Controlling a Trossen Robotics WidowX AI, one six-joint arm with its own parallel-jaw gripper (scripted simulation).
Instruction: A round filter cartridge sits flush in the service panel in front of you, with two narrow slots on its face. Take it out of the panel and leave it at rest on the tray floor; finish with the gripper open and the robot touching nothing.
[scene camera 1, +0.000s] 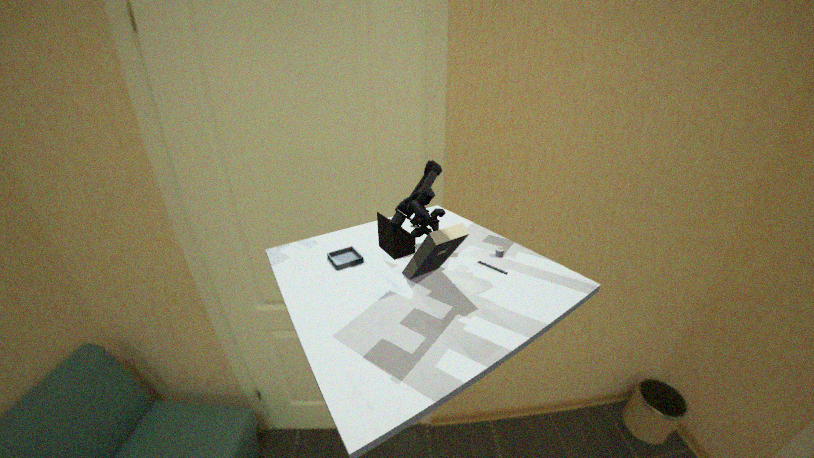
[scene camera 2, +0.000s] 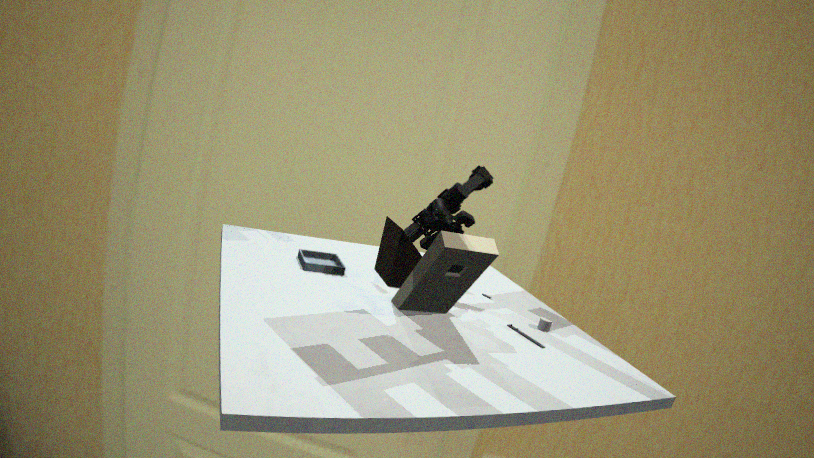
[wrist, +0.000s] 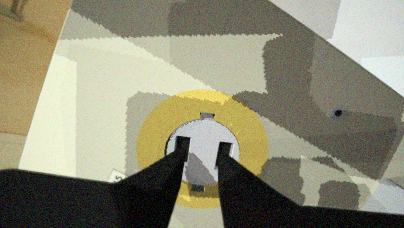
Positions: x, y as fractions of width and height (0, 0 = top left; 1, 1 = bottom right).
Labels:
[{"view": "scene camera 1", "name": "wedge block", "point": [0.54, 0.54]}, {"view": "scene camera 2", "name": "wedge block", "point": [0.56, 0.57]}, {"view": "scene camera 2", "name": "dark tray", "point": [0.39, 0.57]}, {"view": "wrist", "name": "my gripper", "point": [0.50, 0.70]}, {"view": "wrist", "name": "filter cartridge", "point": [0.51, 0.61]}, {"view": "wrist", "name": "wedge block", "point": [0.78, 0.55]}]

